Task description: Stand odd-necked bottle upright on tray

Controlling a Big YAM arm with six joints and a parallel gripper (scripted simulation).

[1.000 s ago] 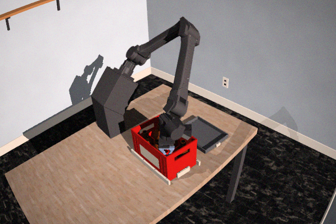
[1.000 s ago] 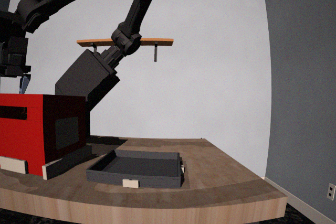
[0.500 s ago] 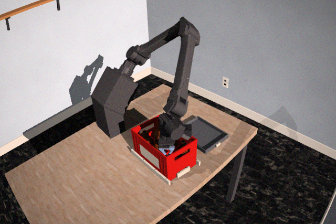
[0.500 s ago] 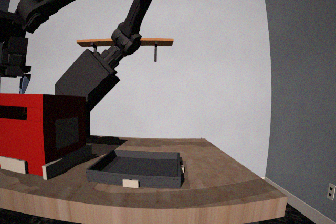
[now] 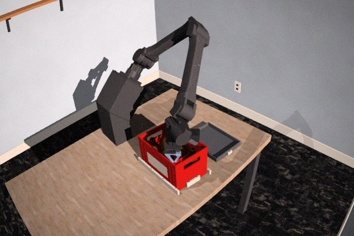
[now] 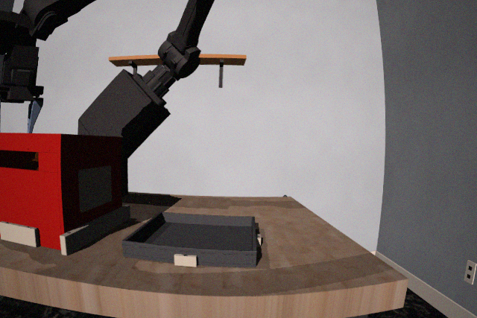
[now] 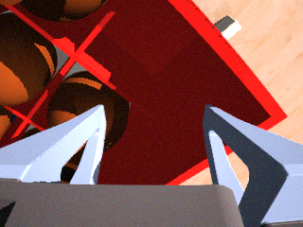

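Now: hand 8 cm past the red crate, 8 cm above it and 6 cm to the right of it. Also, from my hand: dark grey tray (34 cm to the left, 15 cm below, 6 cm behind).
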